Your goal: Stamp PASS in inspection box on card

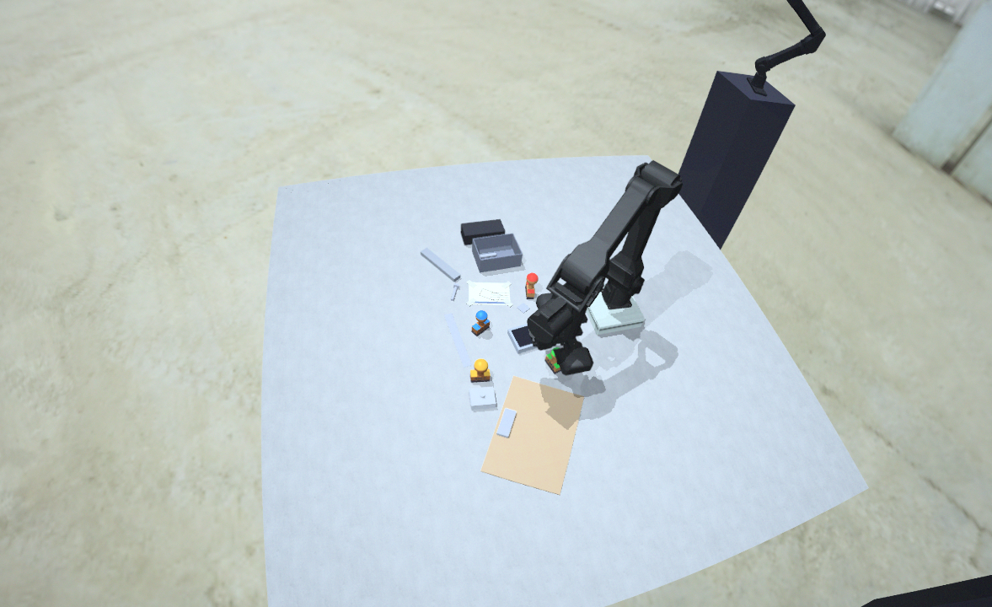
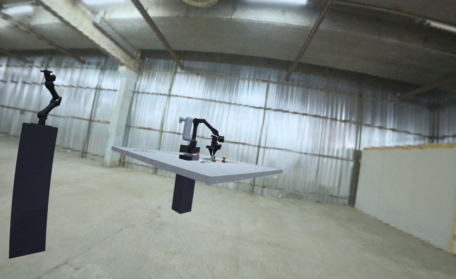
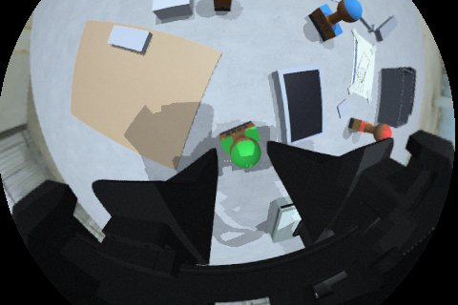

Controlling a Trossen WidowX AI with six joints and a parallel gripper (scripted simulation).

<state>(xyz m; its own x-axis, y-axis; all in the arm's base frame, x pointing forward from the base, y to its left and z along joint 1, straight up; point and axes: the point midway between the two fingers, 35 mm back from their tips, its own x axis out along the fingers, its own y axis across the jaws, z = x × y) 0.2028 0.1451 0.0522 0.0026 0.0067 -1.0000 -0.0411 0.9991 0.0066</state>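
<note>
The green-knobbed stamp is 30 mm below my gripper tip. From my gripper tip the other things lie so: white block (170 mm ahead, 60 mm to the left, 30 mm below); ink pad (30 mm ahead, 80 mm to the right, 40 mm below); yellow-knobbed stamp (160 mm ahead, 30 mm below).
</note>
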